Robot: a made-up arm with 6 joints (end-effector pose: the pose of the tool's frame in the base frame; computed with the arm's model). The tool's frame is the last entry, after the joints. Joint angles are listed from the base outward.
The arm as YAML. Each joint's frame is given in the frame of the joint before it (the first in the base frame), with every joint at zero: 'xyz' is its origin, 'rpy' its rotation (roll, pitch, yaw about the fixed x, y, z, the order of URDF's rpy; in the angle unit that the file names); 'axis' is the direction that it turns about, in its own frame. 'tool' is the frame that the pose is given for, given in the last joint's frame.
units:
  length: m
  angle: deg
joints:
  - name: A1
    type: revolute
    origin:
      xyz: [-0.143, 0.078, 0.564]
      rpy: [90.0, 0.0, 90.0]
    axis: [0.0, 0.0, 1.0]
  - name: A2
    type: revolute
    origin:
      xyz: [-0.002, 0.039, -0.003]
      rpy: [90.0, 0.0, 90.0]
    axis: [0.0, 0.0, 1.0]
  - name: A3
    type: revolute
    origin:
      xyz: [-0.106, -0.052, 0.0]
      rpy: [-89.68, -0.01, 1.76]
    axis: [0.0, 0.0, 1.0]
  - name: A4
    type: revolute
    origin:
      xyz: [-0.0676, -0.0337, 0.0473]
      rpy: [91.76, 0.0, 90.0]
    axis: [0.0, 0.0, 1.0]
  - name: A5
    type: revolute
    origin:
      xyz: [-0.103, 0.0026, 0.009]
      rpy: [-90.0, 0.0, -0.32]
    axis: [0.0, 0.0, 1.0]
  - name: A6
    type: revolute
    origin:
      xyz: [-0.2, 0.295, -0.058]
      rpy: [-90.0, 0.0, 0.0]
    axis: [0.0, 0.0, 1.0]
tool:
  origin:
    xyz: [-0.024, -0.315, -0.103]
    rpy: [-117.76, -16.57, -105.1]
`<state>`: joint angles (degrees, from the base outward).
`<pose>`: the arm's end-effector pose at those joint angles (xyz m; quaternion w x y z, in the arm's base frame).
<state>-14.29 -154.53 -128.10 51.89 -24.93 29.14</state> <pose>-0.1493 -0.2260 0.8662 0.4042 -0.1905 -0.6547 -0.6097</pose>
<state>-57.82 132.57 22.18 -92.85 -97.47 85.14</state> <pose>-0.1069 0.1764 0.6147 0.1690 0.8986 -0.3859 0.1224</pose>
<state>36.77 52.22 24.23 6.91 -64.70 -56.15</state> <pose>-0.5366 0.6099 0.5082 0.4186 0.3181 0.6861 0.5029</pose>
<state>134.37 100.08 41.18 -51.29 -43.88 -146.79</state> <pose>-0.2926 -0.4201 0.9378 0.7911 -0.0733 -0.0957 -0.5996</pose>
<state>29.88 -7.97 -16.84 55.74 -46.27 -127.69</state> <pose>-0.4365 0.2074 -0.0391 0.1620 -0.4636 0.5865 0.6441</pose>
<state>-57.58 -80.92 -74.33 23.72 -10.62 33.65</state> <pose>0.2684 0.0858 0.7844 0.6433 -0.4710 -0.5922 0.1164</pose>
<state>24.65 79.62 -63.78 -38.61 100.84 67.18</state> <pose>-0.4467 0.2010 0.3228 0.3758 0.5365 0.2764 -0.7033</pose>
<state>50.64 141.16 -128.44 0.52 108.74 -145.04</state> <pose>-0.1576 -0.3197 1.0623 0.7928 -0.3582 -0.2279 -0.4372</pose>
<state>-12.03 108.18 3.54 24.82 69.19 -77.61</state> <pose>0.1788 0.5275 0.6270 0.0913 0.9641 0.2486 -0.0172</pose>
